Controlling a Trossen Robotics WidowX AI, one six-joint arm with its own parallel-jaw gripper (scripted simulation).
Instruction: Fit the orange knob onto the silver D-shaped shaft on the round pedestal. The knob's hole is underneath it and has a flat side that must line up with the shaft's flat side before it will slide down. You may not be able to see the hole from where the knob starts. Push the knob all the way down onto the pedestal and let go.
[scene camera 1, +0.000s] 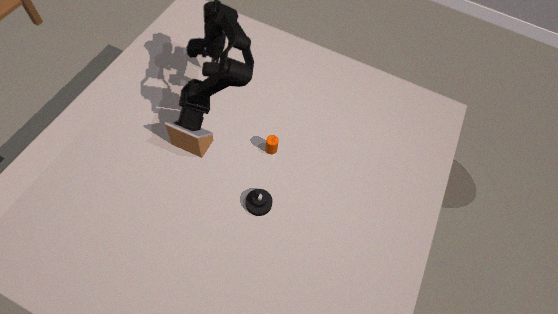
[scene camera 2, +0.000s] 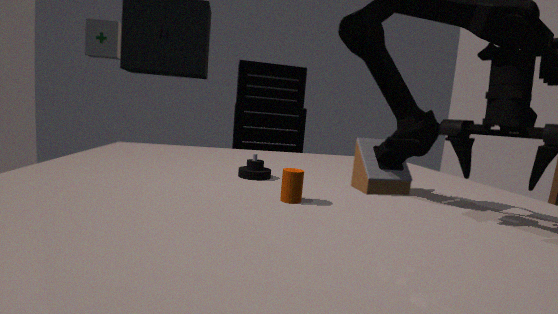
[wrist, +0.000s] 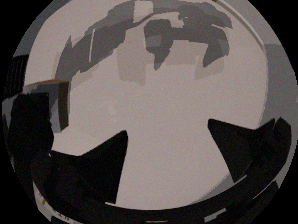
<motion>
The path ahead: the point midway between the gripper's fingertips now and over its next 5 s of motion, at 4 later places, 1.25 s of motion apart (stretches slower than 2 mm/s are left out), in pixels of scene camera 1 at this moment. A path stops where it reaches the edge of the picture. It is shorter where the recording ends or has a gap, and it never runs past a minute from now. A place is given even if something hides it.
My gripper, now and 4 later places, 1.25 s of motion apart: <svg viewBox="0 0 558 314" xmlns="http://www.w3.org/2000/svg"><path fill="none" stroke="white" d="M215 70L225 81L265 126L273 141L271 148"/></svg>
</motion>
